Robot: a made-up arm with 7 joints.
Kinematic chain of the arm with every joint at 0, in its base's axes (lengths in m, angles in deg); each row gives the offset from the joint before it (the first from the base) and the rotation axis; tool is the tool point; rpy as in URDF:
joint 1: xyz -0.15 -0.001 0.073 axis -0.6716 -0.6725 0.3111
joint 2: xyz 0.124 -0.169 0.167 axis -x
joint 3: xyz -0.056 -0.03 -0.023 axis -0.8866 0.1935 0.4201
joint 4: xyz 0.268 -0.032 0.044 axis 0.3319 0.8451 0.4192
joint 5: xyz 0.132 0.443 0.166 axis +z
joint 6: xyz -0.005 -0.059 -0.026 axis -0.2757 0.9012 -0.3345
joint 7: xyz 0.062 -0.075 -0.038 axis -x
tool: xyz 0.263 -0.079 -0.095 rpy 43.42 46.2 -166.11
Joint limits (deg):
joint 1: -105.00..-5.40
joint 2: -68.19..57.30
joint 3: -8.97..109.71
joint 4: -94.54..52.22
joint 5: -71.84..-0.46
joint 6: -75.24..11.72
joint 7: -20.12..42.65
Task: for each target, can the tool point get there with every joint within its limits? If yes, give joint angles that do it. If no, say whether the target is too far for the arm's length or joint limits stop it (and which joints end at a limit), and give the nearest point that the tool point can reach.
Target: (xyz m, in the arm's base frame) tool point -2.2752 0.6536 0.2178
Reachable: no: too far | nearest point -0.8289 0.4091 -0.1224 | short by 1.506 m
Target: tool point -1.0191 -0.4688 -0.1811
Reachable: no: joint limits stop it (at a limit: joint 1, joint 2, joint 3, joint 4, joint 5, joint 7) | nearest point -0.7746 -0.1946 -0.4238 | short by 0.440 m
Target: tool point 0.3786 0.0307 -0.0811
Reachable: yes | joints -34.39 1.85 62.36 -25.77 -27.88 0.24 24.19
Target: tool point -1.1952 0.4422 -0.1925
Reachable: no: joint limits stop it (at a limit: joint 1, joint 2, joint 3, joint 5, joint 6, joint 7) | nearest point -0.8817 0.3720 -0.2877 | short by 0.335 m
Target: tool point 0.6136 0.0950 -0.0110
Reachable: yes | joints -57.46 -35.71 55.72 20.11 -20.76 -58.11 -2.85
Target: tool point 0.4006 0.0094 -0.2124
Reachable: yes | joints -77.58 -6.33 52.84 30.52 -61.60 -63.93 18.46
